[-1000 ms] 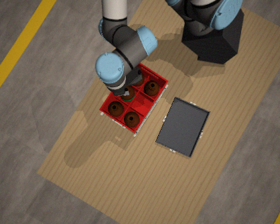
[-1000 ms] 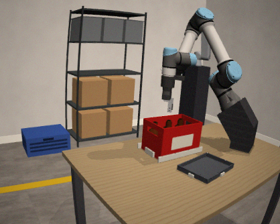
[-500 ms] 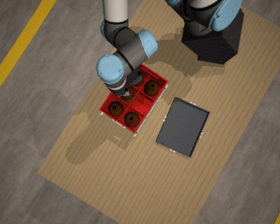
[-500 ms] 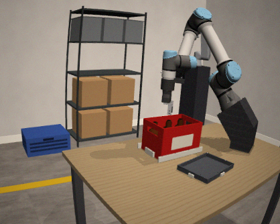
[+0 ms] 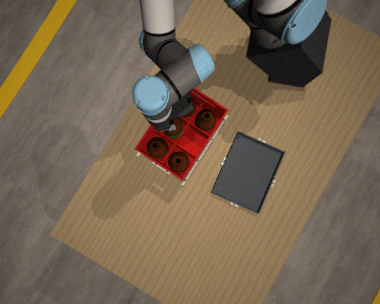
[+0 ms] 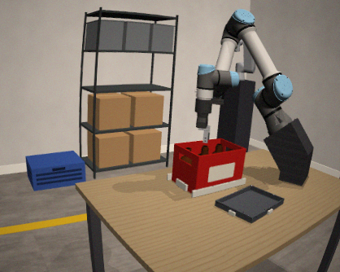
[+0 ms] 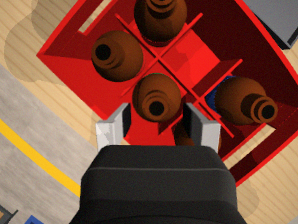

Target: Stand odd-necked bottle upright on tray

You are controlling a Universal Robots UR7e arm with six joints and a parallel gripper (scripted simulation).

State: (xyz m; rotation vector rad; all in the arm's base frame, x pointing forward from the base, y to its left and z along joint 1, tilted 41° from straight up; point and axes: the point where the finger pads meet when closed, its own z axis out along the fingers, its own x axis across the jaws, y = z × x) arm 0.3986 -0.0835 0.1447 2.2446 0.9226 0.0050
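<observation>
My hand is 10 mm short of the red crate, 40 mm to the right of it and 120 mm above it. Also, from my hand: dark grey tray (10 mm ahead, 320 mm to the left, 190 mm below).
</observation>
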